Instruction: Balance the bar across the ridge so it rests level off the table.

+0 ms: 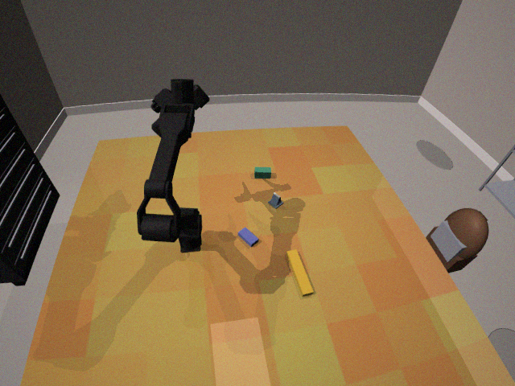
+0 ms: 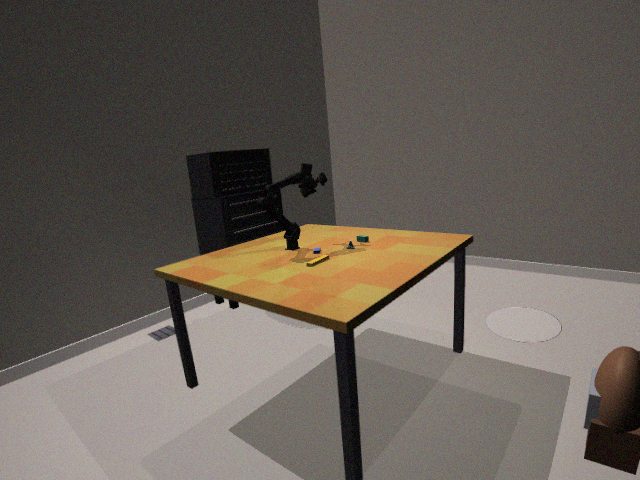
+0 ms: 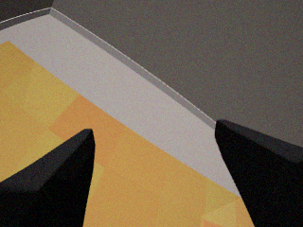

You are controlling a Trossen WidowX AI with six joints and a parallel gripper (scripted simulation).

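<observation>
Now: gripper tip 33 cm short of the long yellow bar, 46 cm to the left of it and 32 cm above it. Round my gripper tip: green block (30 cm ahead, 1 cm to the right, 31 cm below); blue block (19 cm ahead, 31 cm to the right, 32 cm below).
</observation>
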